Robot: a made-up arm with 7 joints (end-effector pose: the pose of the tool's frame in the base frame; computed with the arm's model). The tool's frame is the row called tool.
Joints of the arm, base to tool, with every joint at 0 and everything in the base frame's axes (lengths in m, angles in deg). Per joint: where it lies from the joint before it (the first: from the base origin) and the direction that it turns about. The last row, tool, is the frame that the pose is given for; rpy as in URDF.
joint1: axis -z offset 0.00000 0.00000 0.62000
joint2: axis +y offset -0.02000 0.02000 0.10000
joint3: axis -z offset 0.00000 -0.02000 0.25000
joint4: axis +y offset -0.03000 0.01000 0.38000
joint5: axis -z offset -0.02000 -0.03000 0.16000
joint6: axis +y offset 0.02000 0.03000 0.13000
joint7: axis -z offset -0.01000 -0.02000 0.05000
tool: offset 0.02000 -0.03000 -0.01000 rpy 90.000 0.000 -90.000
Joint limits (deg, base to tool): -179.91..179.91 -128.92..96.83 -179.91..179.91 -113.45..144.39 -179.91..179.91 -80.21..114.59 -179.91..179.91
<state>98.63 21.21 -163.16 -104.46 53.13 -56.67 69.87</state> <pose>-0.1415 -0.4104 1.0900 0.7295 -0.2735 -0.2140 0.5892</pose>
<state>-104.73 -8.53 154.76 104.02 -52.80 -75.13 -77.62</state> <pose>0.2037 -0.3381 1.2692 0.1189 0.8778 -0.2374 -0.3987</pose>
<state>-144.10 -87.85 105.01 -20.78 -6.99 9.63 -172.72</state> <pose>0.6764 -0.6864 0.8206 0.1867 -0.7224 -0.3235 -0.5819</pose>
Working (the frame after each row of the table, in the pose's form):
after joint1: 0.0000 0.0000 0.6200 0.3082 0.0000 0.0000 0.9513
after joint2: 0.0045 -0.0279 0.7200 0.2220 0.6600 -0.2138 0.6852
after joint3: 0.2186 -0.1582 0.7294 0.6787 0.5713 0.3935 0.2410
after joint4: 0.5102 -0.4019 0.7611 0.7386 0.6054 0.2646 0.1340
after joint5: 0.5785 -0.5509 0.7570 0.7290 0.6204 0.2272 0.1787
after joint6: 0.6677 -0.6421 0.8009 0.7074 0.6032 0.2876 0.2302
after joint7: 0.6942 -0.6882 0.7878 0.1848 -0.3253 0.5838 -0.7206

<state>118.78 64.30 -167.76 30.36 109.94 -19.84 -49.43</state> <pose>-0.3077 -0.7154 1.2191 0.2673 0.5923 -0.5445 -0.5302</pose>
Working (the frame after each row of the table, in the pose's form):
after joint1: 0.0000 0.0000 0.6200 0.5092 0.0000 0.0000 -0.8607
after joint2: 0.0272 0.0079 0.7200 0.4311 0.4580 0.2710 -0.7287
after joint3: -0.0988 -0.1799 0.8284 0.7705 0.3182 -0.4265 0.3510
after joint4: -0.2835 -0.4826 0.9687 0.8553 0.2152 -0.2099 0.4221
after joint5: -0.2986 -0.5990 1.0832 0.8365 0.2954 0.0558 -0.4581
after joint6: -0.2862 -0.6724 1.1958 0.8336 0.2121 -0.0892 -0.5021
after joint7: -0.3251 -0.6850 1.2322 0.9672 0.1554 -0.1697 -0.1076

